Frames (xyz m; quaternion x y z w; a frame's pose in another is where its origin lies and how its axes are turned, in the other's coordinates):
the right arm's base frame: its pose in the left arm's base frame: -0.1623 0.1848 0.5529 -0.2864 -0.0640 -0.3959 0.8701
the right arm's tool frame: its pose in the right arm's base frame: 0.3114 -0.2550 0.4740 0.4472 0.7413 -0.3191 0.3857
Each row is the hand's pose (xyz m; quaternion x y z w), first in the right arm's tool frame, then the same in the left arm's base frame.
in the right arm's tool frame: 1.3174 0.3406 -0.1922 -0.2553 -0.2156 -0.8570 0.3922
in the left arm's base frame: 0.3071 0.0509 -0.1521 0.2998 -0.7196 0.6085 0.1482
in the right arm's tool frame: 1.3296 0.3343 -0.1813 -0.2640 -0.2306 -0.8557 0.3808
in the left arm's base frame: 0.2965 0.0434 -0.1639 0.3186 -0.7144 0.6068 0.1413
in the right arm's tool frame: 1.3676 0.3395 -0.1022 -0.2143 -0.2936 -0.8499 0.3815
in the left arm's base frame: 0.2650 -0.0314 -0.1978 0.3357 -0.6565 0.6598 0.1448
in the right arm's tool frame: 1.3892 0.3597 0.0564 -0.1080 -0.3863 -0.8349 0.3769
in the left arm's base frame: 0.2104 -0.1826 -0.2109 0.3492 -0.5450 0.7436 0.1677
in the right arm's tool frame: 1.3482 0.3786 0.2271 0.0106 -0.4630 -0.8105 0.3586
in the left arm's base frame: 0.1493 -0.3406 -0.1610 0.3529 -0.4218 0.8101 0.2030
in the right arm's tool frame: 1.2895 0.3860 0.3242 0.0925 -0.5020 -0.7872 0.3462
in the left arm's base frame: 0.1117 -0.4269 -0.0973 0.3445 -0.3383 0.8454 0.2283
